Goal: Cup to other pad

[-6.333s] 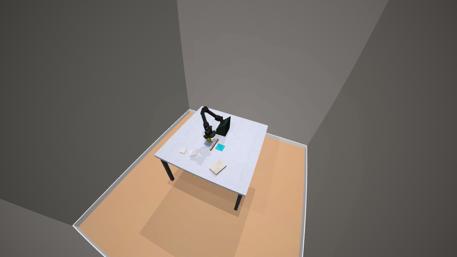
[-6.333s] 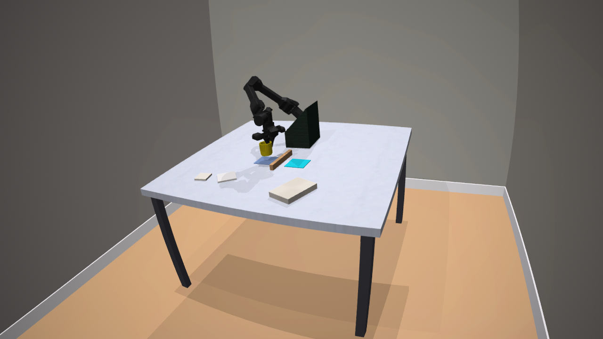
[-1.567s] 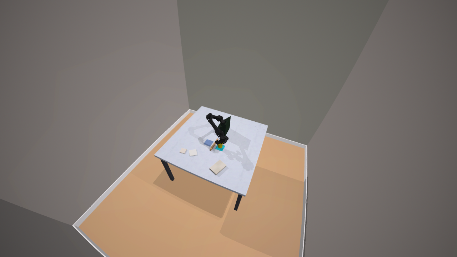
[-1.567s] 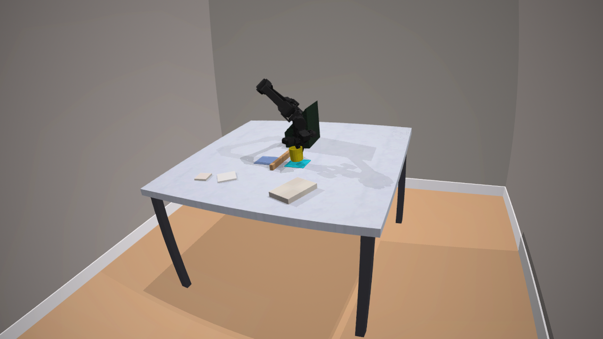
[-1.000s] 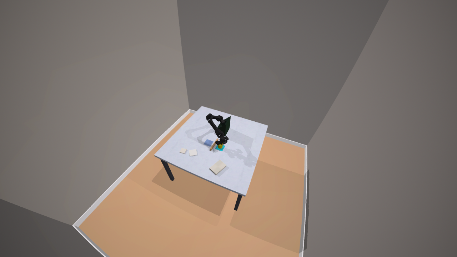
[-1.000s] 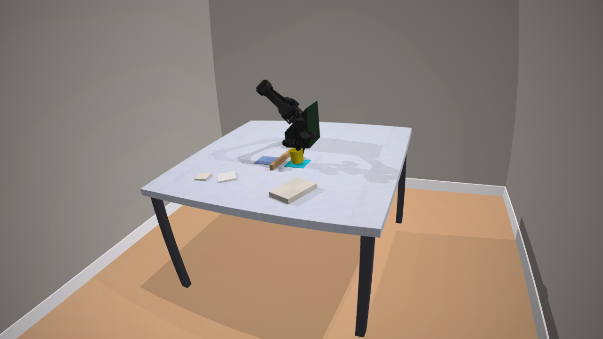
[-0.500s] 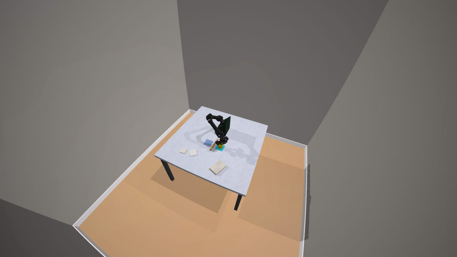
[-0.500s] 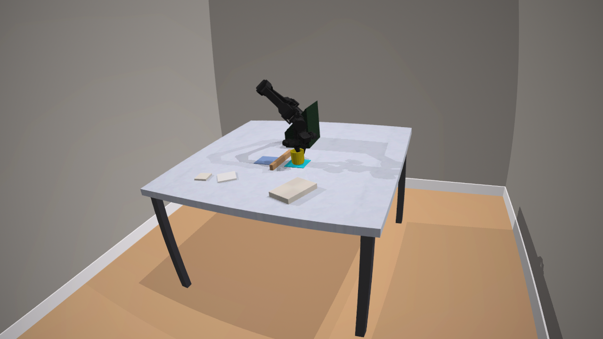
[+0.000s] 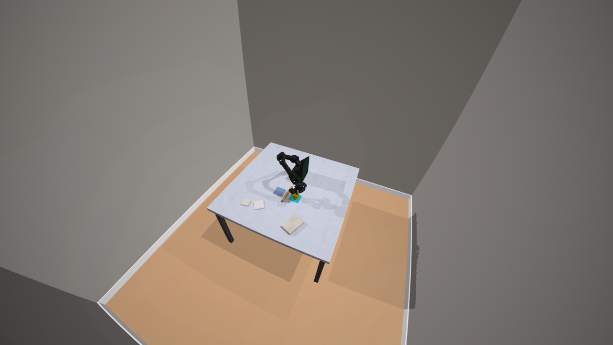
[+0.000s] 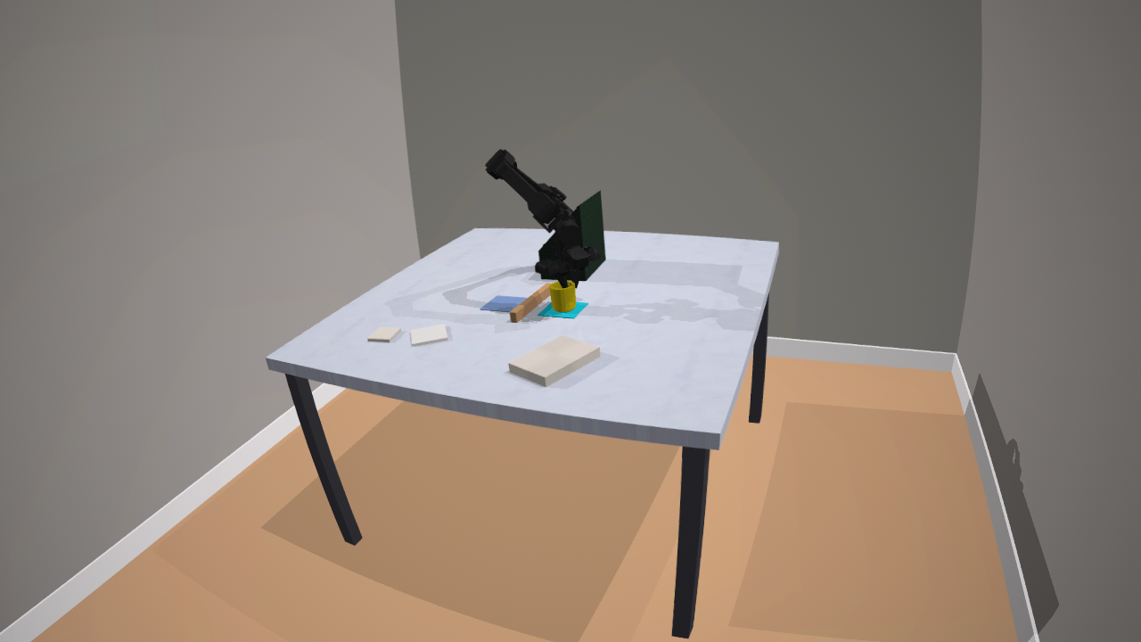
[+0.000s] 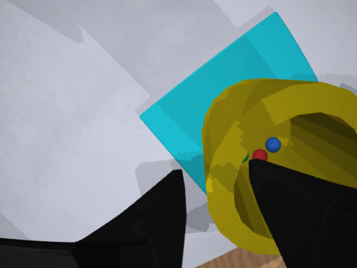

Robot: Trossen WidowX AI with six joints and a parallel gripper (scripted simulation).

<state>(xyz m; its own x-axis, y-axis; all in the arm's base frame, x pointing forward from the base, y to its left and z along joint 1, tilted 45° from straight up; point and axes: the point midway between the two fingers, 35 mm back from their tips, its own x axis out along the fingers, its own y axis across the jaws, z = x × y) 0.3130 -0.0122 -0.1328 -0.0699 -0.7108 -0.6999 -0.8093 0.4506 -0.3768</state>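
Right now my gripper tip is 2 cm short of the yellow cup, 1 cm to the left of it and 1 cm above it. Round my gripper tip: red marble 3 cm to the right, 3 cm below, 2 cm ahead; cyan pad 6 cm below, 3 cm ahead, 2 cm to the right; blue marble 3 cm to the right, 3 cm below, 3 cm ahead.
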